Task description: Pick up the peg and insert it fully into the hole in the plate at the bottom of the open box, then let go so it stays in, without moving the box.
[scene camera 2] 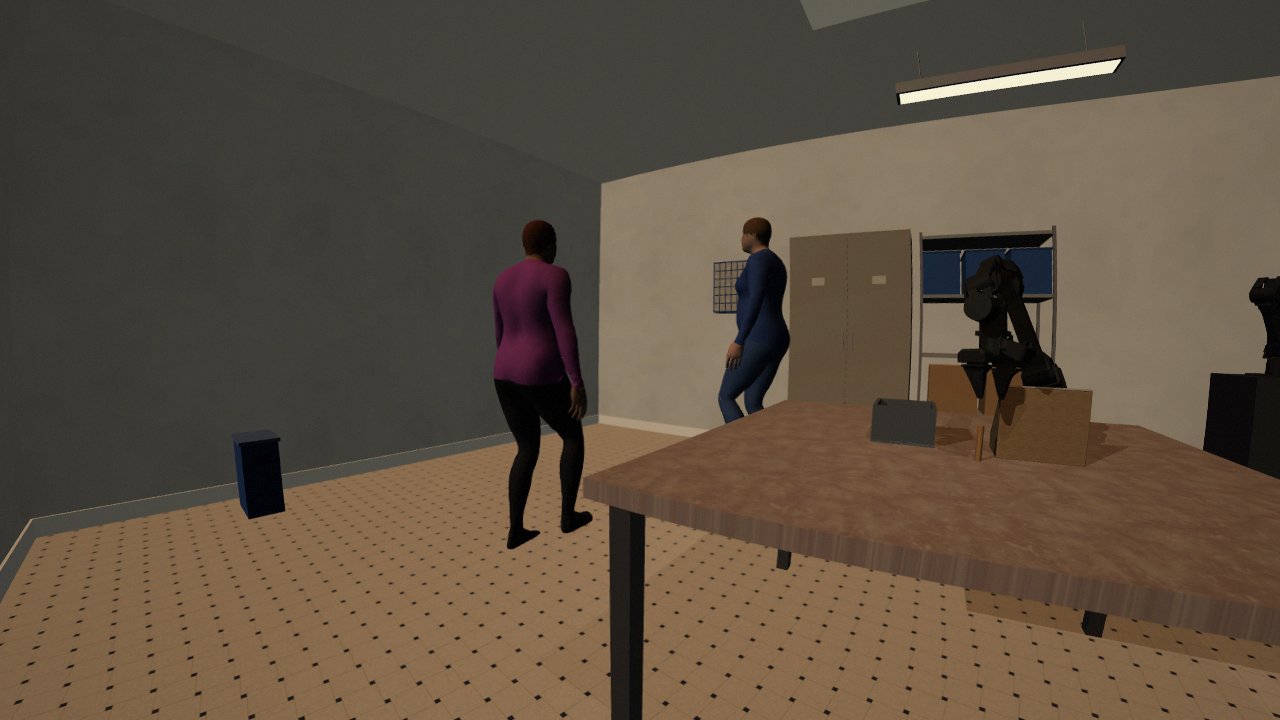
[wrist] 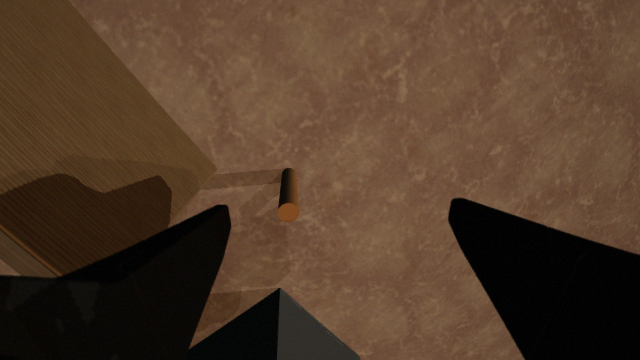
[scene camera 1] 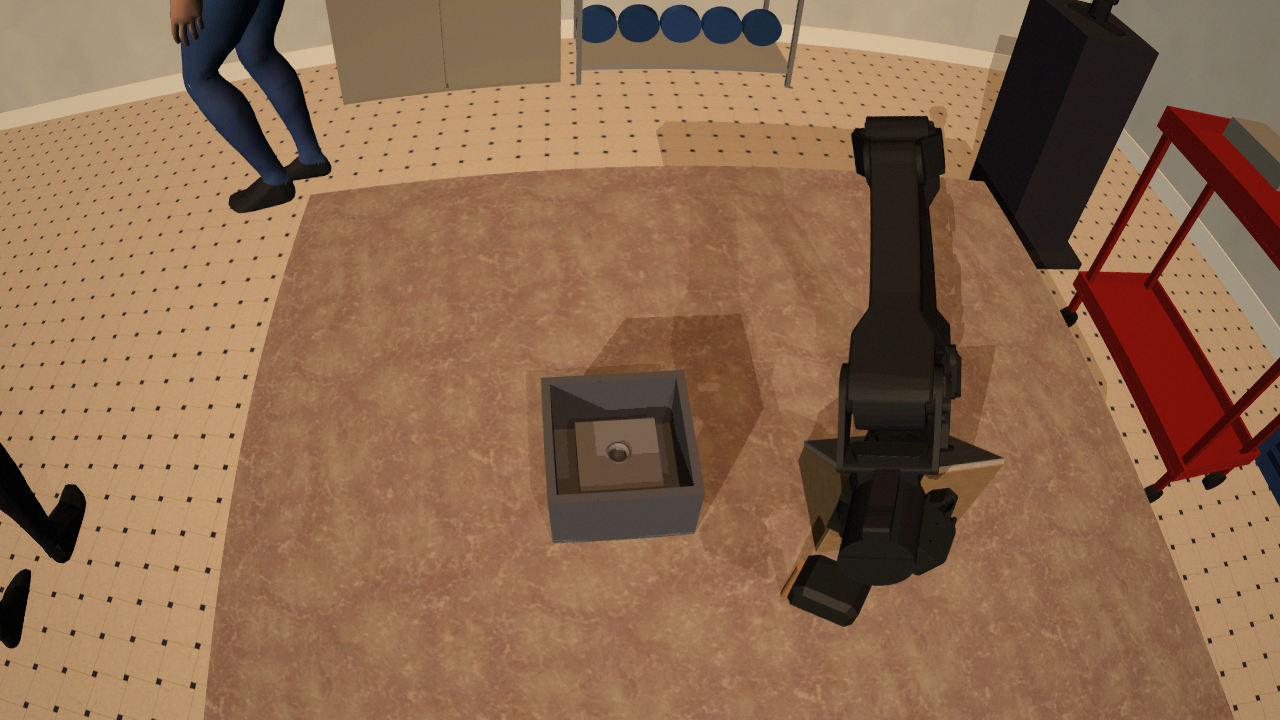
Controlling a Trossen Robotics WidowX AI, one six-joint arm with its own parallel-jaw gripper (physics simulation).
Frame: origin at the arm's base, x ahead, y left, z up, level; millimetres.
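Seen in the pictures: gripper, fingertip midpoint: (scene camera 2: pixel 990 399) (wrist: pixel 341 212) (scene camera 1: pixel 836 571); arm's base, origin of the base link: (scene camera 2: pixel 1048 413).
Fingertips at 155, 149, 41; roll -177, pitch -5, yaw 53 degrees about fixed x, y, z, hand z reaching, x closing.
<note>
Offsets run from my fingertips to a thing's middle, as dx, dy, dz. "spot": to the spot under its first point. Level surfaces: height alone.
The orange-brown peg @(+10, -37, -105) (scene camera 1: pixel 791 577) (scene camera 2: pixel 979 443) (wrist: pixel 289 192) stands upright on the table, mostly hidden behind the arm's end in scene camera 1. The grey open box @(+183, -210, -97) (scene camera 1: pixel 626 517) (scene camera 2: pixel 904 422) (wrist: pixel 312 330) stands left of it in scene camera 1. The box holds a plate @(+183, -210, -111) (scene camera 1: pixel 595 475) with a round, empty hole @(spot: +181, -219, -99) (scene camera 1: pixel 618 452). My gripper (scene camera 2: pixel 989 394) (wrist: pixel 341 212) is open and empty, pointing down above the table. In the wrist view the peg's top shows between the fingertips, nearer the left finger. The fingers are hidden under the arm in scene camera 1.
Wooden panels (scene camera 1: pixel 962 488) (scene camera 2: pixel 1045 425) (wrist: pixel 100 100) stand close beside the peg, and a panel edge reaches toward the left finger in the wrist view. The brown table @(dz -145) (scene camera 1: pixel 402 358) (scene camera 2: pixel 850 501) bears everything. Two people stand away from it.
</note>
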